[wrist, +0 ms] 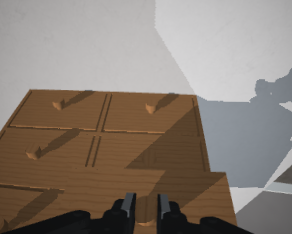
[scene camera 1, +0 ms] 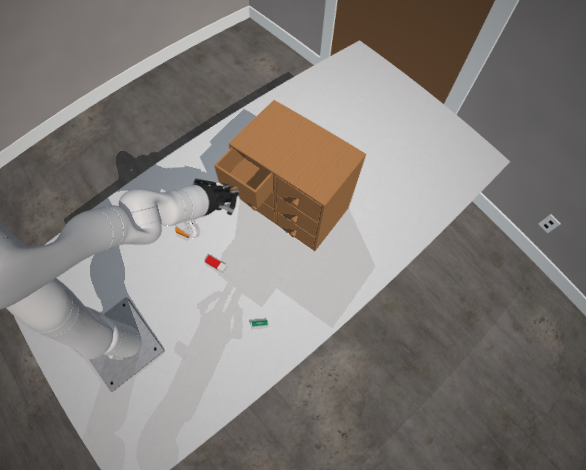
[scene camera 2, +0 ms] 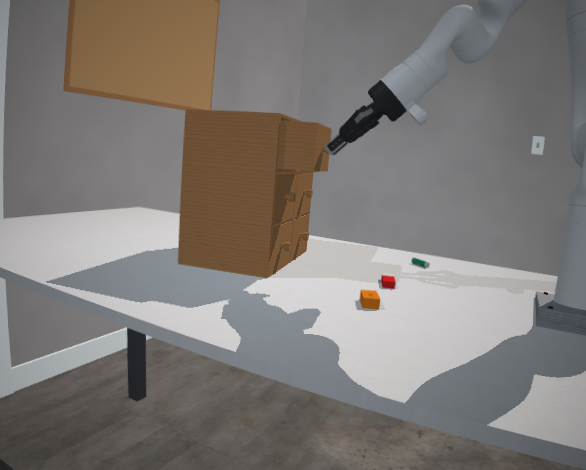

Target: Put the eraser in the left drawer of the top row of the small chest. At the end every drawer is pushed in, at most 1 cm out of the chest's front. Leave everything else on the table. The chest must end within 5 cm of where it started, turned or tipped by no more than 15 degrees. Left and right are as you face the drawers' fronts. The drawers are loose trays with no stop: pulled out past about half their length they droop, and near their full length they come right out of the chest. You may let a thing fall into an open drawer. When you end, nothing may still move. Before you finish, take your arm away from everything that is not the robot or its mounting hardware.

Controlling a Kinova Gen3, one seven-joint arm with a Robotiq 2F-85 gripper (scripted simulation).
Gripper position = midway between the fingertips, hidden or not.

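I can see my gripper (scene camera 2: 328, 151), and I find the gripper (scene camera 1: 233, 191) again from elsewhere, as well as the gripper (wrist: 146, 206). There is a small wooden chest (scene camera 2: 229, 166) too. Scene camera 1 also gives me the chest (scene camera 1: 326, 168).
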